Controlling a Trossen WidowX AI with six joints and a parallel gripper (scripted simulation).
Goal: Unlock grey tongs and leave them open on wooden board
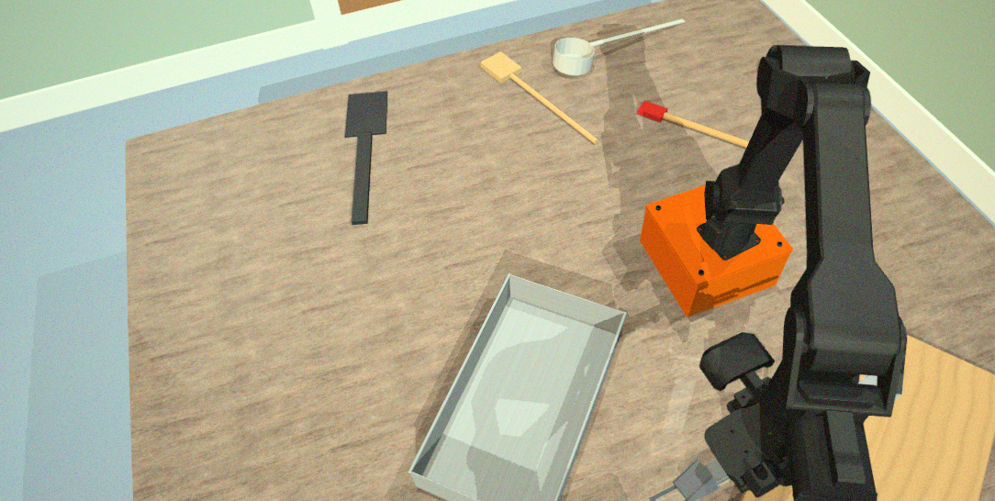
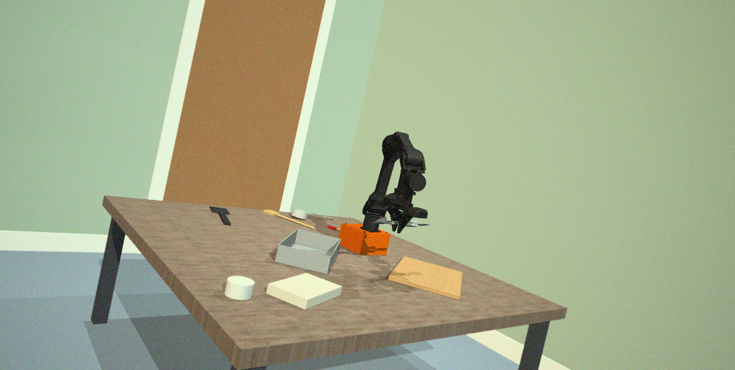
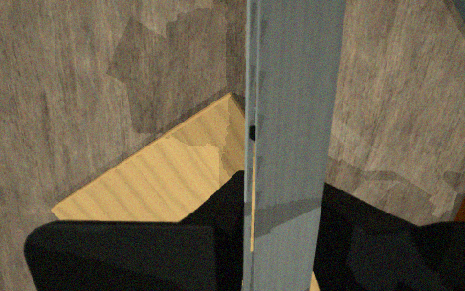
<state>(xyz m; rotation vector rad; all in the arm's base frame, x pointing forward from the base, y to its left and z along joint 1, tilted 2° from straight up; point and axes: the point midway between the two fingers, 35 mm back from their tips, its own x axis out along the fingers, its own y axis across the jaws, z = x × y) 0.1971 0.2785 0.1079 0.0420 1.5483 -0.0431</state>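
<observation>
The wooden board is 20 cm behind my gripper tip, 15 cm below it and 4 cm to the left of it. From my gripper tip the other things lie so: cream block 41 cm ahead, 14 cm below, 6 cm to the left; roasting tin 23 cm to the right, 15 cm ahead, 13 cm below; white cylinder 59 cm ahead, 14 cm below, 2 cm to the left.
</observation>
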